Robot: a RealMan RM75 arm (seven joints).
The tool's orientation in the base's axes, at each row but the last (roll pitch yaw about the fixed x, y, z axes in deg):
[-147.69 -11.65 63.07]
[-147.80 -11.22 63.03]
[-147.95 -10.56 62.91]
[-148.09 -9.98 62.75]
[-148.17 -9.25 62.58]
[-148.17 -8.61 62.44]
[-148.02 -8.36 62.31]
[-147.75 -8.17 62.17]
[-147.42 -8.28 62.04]
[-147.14 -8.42 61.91]
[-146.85 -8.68 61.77]
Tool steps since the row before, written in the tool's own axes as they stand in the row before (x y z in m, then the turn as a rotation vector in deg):
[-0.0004 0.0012 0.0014 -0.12 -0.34 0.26]
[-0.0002 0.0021 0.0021 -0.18 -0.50 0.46]
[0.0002 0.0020 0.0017 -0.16 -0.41 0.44]
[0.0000 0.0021 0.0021 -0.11 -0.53 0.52]
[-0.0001 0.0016 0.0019 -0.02 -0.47 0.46]
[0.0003 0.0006 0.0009 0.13 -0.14 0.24]
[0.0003 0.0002 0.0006 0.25 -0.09 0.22]
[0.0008 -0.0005 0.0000 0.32 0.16 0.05]
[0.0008 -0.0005 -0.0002 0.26 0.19 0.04]
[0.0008 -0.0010 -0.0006 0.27 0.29 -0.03]
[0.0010 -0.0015 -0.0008 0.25 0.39 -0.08]
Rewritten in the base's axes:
[0.0002 -0.0001 -0.0019 -0.43 0.10 -0.06]
[0.0008 0.0000 -0.0029 -0.66 0.17 -0.16]
[0.0010 0.0002 -0.0024 -0.58 0.15 -0.18]
[0.0008 0.0001 -0.0028 -0.68 0.26 -0.18]
[0.0005 0.0001 -0.0024 -0.57 0.30 -0.14]
[0.0002 0.0004 -0.0010 -0.15 0.24 -0.11]
[0.0000 0.0004 -0.0006 -0.05 0.33 -0.10]
[0.0000 0.0009 0.0004 0.25 0.25 -0.08]
[0.0001 0.0008 0.0005 0.25 0.18 -0.10]
[-0.0002 0.0008 0.0012 0.36 0.13 -0.09]
[-0.0004 0.0011 0.0016 0.45 0.06 -0.11]

